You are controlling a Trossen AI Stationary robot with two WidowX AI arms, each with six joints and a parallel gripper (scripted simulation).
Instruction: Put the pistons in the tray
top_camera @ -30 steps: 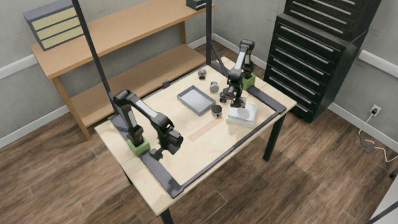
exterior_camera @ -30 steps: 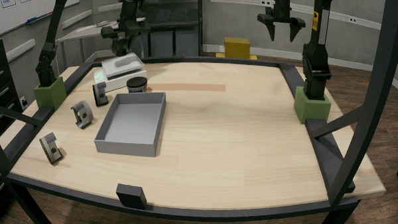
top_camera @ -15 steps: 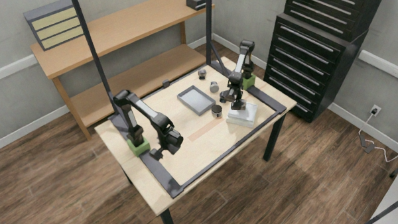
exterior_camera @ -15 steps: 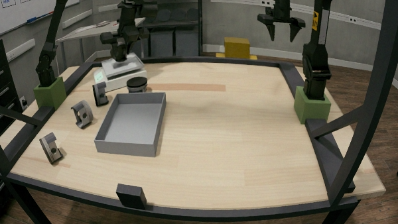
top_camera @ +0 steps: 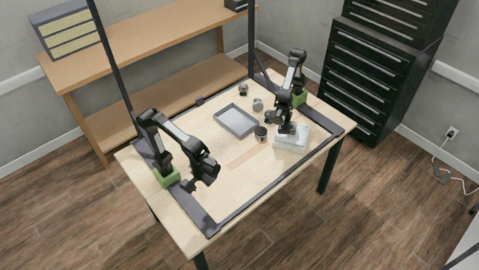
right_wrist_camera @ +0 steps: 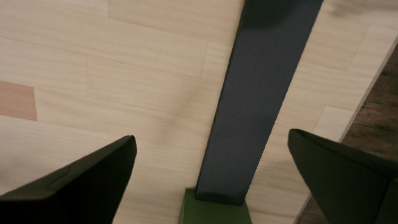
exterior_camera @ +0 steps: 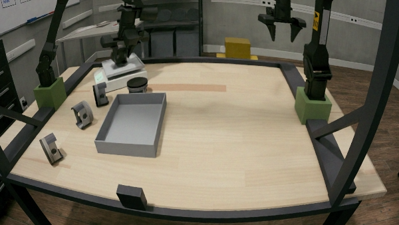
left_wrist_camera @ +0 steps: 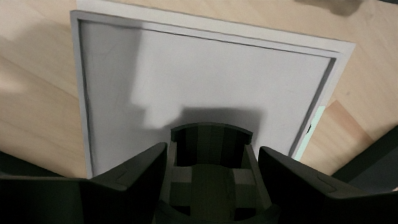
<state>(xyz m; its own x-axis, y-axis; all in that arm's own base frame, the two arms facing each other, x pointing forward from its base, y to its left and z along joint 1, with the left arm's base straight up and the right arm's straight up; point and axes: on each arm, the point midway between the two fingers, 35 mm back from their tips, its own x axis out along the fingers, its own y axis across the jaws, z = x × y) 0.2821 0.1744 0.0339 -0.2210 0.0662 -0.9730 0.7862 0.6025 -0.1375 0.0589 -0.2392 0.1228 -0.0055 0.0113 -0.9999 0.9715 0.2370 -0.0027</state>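
Now: left hand 30 mm short of the grey pan, 20 mm to the right of it and 70 mm above it. Round my left hand: white scale (20 mm ahead, 30 mm to the left, 90 mm below); steel parts tray (280 mm behind, 130 mm to the right, 110 mm below).
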